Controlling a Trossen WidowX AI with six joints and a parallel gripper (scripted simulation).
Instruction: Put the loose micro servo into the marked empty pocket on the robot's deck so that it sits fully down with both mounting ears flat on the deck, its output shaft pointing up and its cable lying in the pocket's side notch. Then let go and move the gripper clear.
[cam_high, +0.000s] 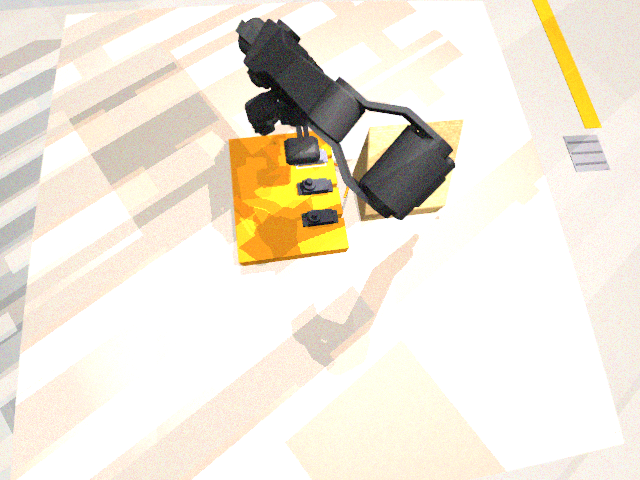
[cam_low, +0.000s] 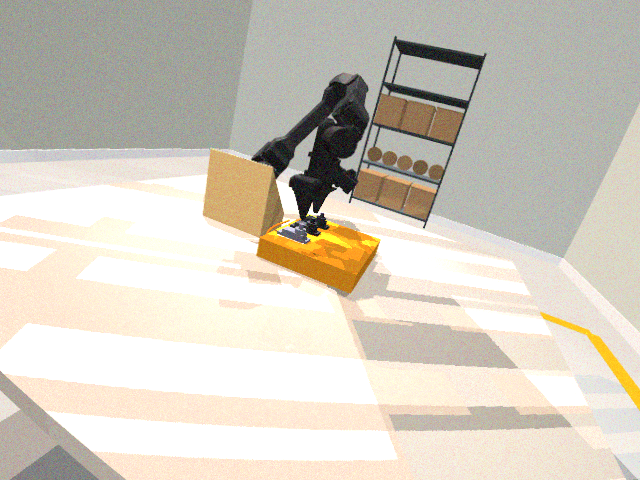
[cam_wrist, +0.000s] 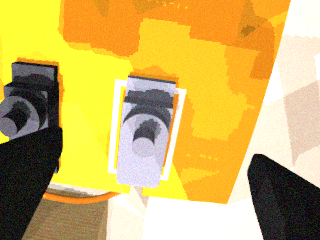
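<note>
Right now the yellow deck is 9 cm to the left of my gripper tip, 9 cm below it and 7 cm ahead of it.
</note>
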